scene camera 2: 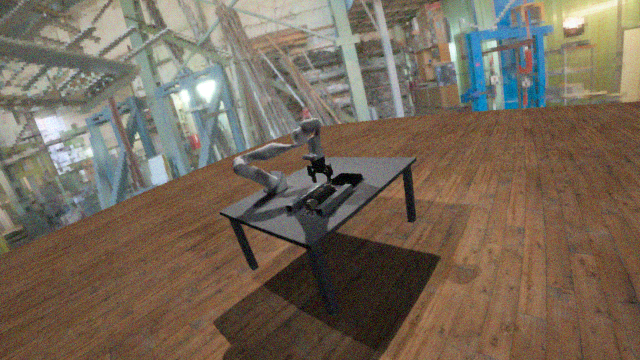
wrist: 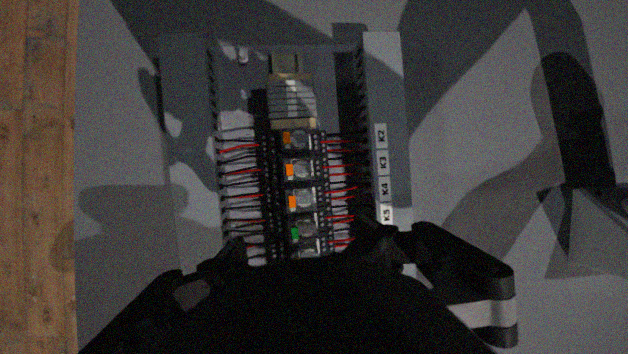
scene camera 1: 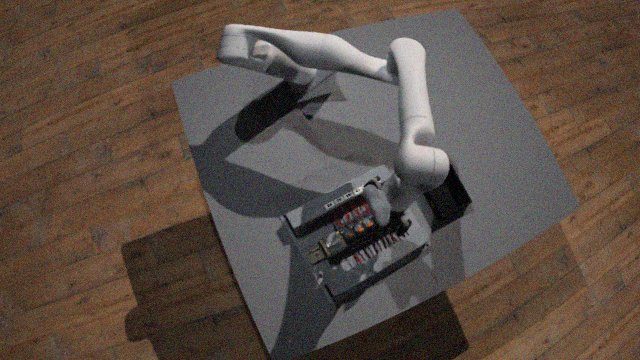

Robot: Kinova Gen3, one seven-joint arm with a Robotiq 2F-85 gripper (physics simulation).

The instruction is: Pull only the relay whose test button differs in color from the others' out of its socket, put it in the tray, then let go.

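Frame: origin at the arm's base, x ahead, y left, z up, level; millimetres.
Where they show: gripper, fingertip midpoint: point(scene camera 2: 322, 182) point(wrist: 301, 238); arm's base, link origin: point(scene camera 2: 273, 183) point(scene camera 1: 304, 70).
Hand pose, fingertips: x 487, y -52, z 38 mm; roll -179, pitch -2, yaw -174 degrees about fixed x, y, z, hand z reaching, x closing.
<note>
Things, the pixels of their top centre, and the offset from my fingertips. "*": a spot on its surface instead. Level surfaces: height alone.
- relay with the green test button, top centre: point(wrist: 303, 232) dx -3, dy +2, dz -25 mm
- clear relay, top centre: point(wrist: 301, 200) point(scene camera 1: 368, 221) dx -3, dy -26, dz -25 mm
- dark tray, surface spot: point(scene camera 1: 451, 214) point(scene camera 2: 356, 181) * dx +85, dy +216, dz -80 mm
- beige terminal block, top centre: point(wrist: 291, 95) dx -1, dy -127, dz -48 mm
- table, surface height: dz -95 mm
The relay with the green test button point(wrist: 307, 228) is the fourth visible from the top of the socket row in the wrist view and sits in its socket; the arm hides it in scene camera 1. Three relays above it, such as this clear relay point(wrist: 303, 199), have orange buttons. Another relay point(wrist: 311, 248) below it is mostly hidden by the gripper, its button out of sight. My gripper point(wrist: 301, 238) point(scene camera 2: 321, 180) is open and empty, its fingers on either side of the lower part of the row, above it. The dark tray point(scene camera 1: 454, 218) point(scene camera 2: 356, 180) stands beside the rail assembly.
Two grey wire ducts point(wrist: 186, 95) point(wrist: 384, 95) flank the relays, with red and black wires between. Labels K2 to K5 show on one duct. A beige terminal block point(wrist: 292, 97) stands at the row's upper end. The table point(scene camera 1: 500, 150) point(scene camera 2: 380, 165) carries everything.
</note>
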